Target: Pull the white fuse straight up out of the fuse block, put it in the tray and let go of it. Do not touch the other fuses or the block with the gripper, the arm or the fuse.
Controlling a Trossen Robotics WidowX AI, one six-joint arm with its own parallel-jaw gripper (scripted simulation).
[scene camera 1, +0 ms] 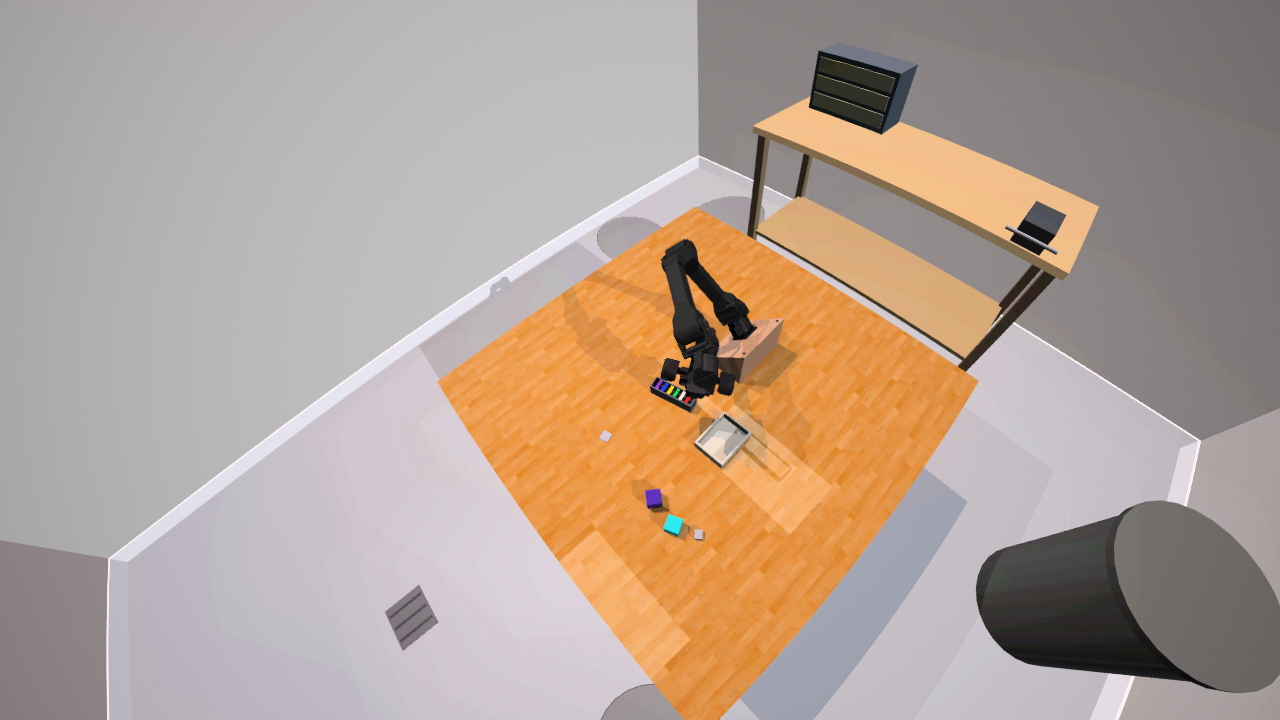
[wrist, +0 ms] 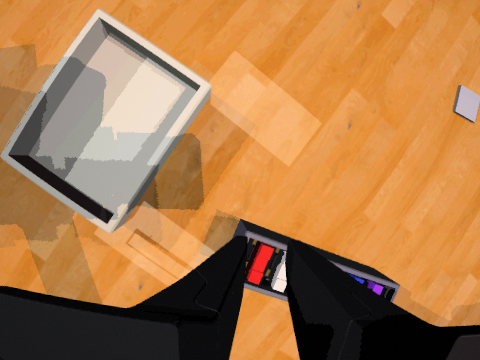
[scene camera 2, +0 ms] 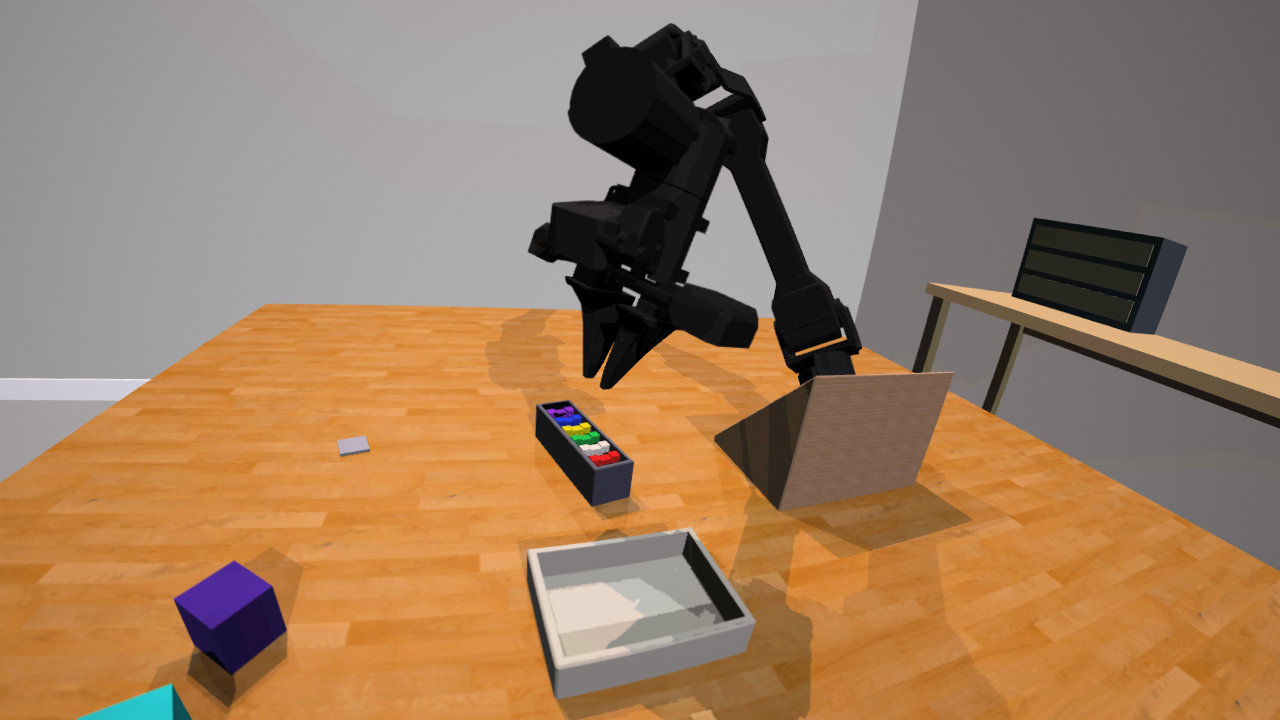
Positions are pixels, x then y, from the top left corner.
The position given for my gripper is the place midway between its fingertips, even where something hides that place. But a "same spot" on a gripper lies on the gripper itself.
Labels:
my gripper: scene camera 1 691, 396; wrist; scene camera 2
same spot on my gripper: point(wrist: 203, 308) = point(scene camera 2: 621, 331)
same spot on grey tray: point(wrist: 114, 107) = point(scene camera 1: 721, 444)

